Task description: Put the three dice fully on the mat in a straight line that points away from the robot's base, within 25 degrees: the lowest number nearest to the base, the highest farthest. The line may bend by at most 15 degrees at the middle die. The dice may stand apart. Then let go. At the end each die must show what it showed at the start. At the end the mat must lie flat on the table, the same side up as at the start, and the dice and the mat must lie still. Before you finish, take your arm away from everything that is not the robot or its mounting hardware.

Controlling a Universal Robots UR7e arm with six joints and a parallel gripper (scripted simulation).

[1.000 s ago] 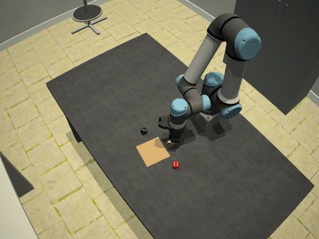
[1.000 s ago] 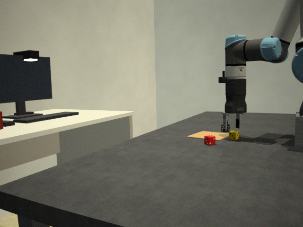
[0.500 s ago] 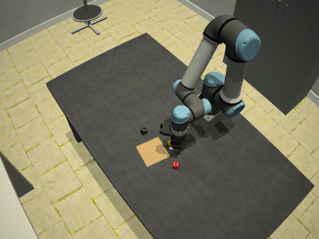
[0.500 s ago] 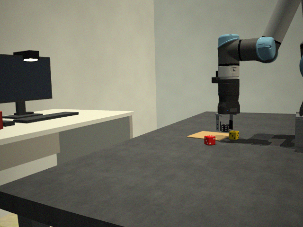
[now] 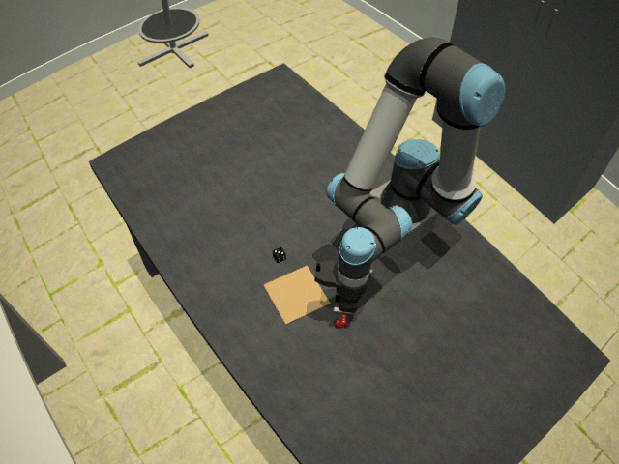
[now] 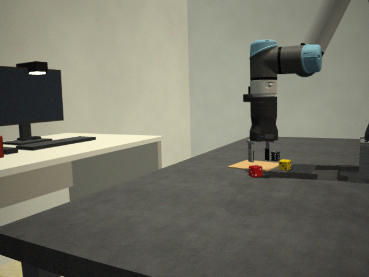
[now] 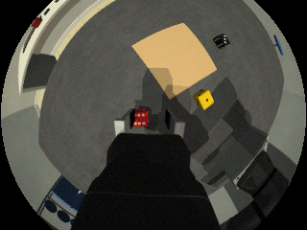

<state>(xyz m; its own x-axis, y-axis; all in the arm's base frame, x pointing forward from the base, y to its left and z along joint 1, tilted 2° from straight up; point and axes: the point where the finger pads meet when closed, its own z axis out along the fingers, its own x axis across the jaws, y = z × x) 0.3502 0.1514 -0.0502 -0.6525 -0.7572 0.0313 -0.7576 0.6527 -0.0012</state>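
Now: the red die 2 cm to the left of my hand and 4 cm below it. The rest, counted from my hand: tan mat (6 cm ahead, 12 cm to the right, 6 cm below); black die (3 cm ahead, 25 cm to the right, 4 cm below); yellow die (5 cm behind, 10 cm to the right, 4 cm below).
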